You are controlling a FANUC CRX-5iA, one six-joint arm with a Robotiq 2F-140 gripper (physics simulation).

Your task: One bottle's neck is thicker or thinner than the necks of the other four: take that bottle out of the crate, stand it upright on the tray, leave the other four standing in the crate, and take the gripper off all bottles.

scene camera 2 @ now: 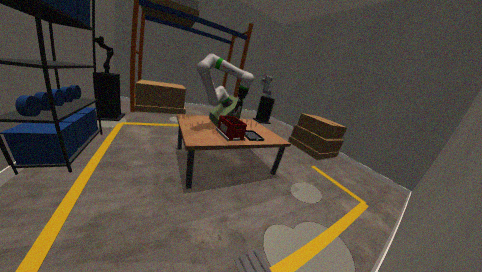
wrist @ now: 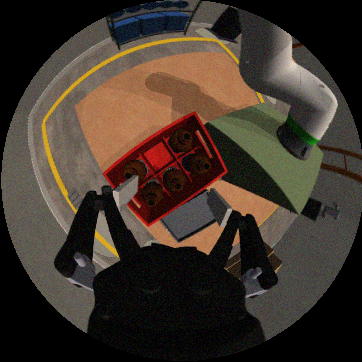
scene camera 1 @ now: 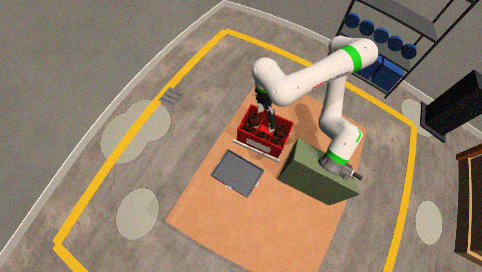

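Seen in the pictures: gripper, between the fingertips: (scene camera 2: pixel 236 113) (wrist: pixel 173 189) (scene camera 1: pixel 265 121); arm's base, origin of its link: (scene camera 2: pixel 228 103) (wrist: pixel 293 142) (scene camera 1: pixel 329 167).
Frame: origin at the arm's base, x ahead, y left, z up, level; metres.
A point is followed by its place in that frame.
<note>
The red crate (scene camera 1: pixel 242 137) {x 0.497, y 0.025, z -0.166 m} (scene camera 2: pixel 234 131) {x 0.547, y -0.102, z -0.166 m} (wrist: pixel 214 144) stands on the table. Five brown bottles stand upright in it, among them a back-left bottle (scene camera 1: pixel 254 119) {x 0.492, y -0.097, z -0.131 m} and a back-right bottle (scene camera 1: pixel 280 131) {x 0.326, y -0.116, z -0.139 m}. In the wrist view the bottles are at the upper right (wrist: pixel 181 140) {x 0.340, y -0.129, z -0.112 m}, right (wrist: pixel 200 164) {x 0.322, y -0.050, z -0.106 m}, middle (wrist: pixel 174 179) {x 0.402, y -0.044, z -0.118 m}, lower left (wrist: pixel 152 194) {x 0.475, y -0.037, z -0.117 m} and left (wrist: pixel 134 171) {x 0.483, y -0.115, z -0.113 m}; the upper middle compartment is empty. Neck differences are too small to tell. The grey tray (scene camera 1: pixel 237 173) {x 0.419, y 0.199, z -0.259 m} (scene camera 2: pixel 254 135) {x 0.406, y 0.245, z -0.260 m} (wrist: pixel 186 220) {x 0.444, y 0.205, z -0.260 m} lies beside the crate, empty. My gripper (scene camera 1: pixel 266 119) {x 0.414, y -0.058, z -0.016 m} (wrist: pixel 173 189) {x 0.414, y -0.058, z -0.016 m} is wide open and empty, above the crate.
A green block-shaped pedestal (scene camera 1: pixel 320 175) {x 0.050, y 0.101, z 0.078 m} (wrist: pixel 270 150) {x 0.137, y -0.016, z -0.023 m} stands close to the crate's right end, with the arm's base on it. A white strip (scene camera 1: pixel 256 150) {x 0.396, y 0.023, z -0.236 m} lies along the crate's front. A shelf rack with blue bins (scene camera 1: pixel 385 75) (scene camera 2: pixel 50 137) stands off the table.
</note>
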